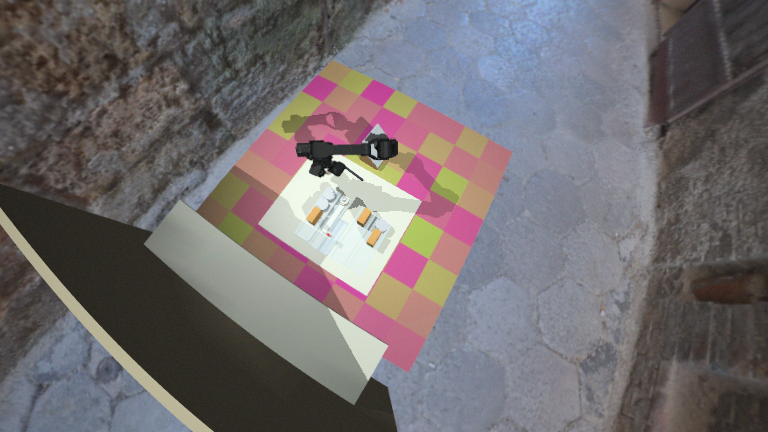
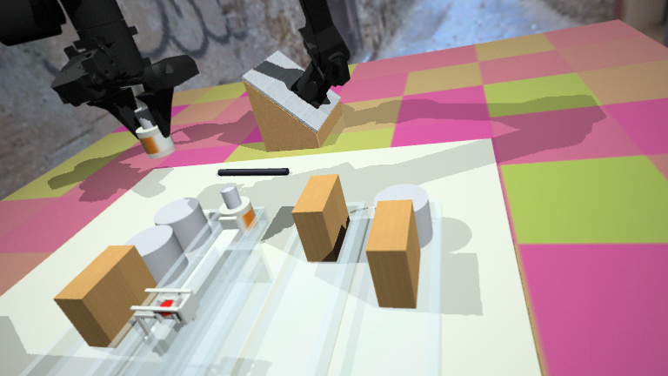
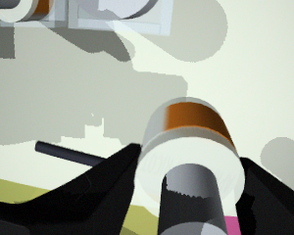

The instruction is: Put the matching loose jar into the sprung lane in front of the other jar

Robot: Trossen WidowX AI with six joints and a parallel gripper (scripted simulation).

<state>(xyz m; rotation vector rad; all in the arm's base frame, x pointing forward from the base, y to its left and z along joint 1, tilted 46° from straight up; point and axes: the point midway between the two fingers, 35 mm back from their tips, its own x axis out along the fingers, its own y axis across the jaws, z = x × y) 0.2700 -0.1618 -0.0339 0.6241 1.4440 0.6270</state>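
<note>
Right now the black rod is 12 cm below my gripper tip, 9 cm behind it and 7 cm to the left of it. The rest, counted from my gripper tip: clear sprung lane 21 cm ahead, 16 cm to the left, 11 cm below; red mark 25 cm ahead, 18 cm to the left, 6 cm below.
</note>
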